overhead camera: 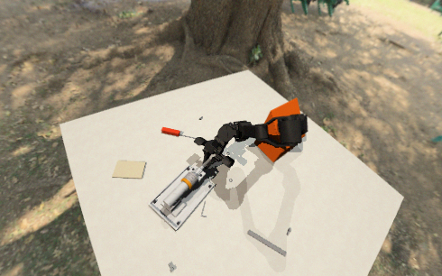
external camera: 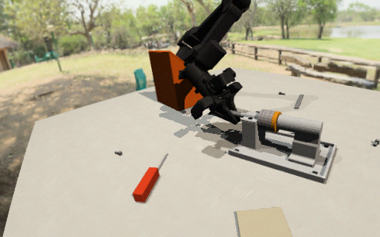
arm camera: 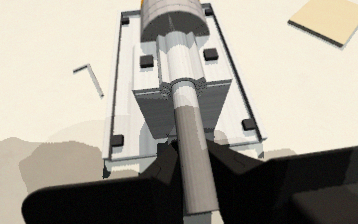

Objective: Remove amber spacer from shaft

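Now: the grey shaft 30 mm ahead of my gripper tip, 20 mm to the left of it and 20 mm above it. The rest, counted from my gripper tip: grey spacer 80 mm ahead, 40 mm to the left, 20 mm above; amber spacer 100 mm ahead, 40 mm to the left, 20 mm above; allen key 150 mm to the left, 70 mm ahead, 50 mm below.
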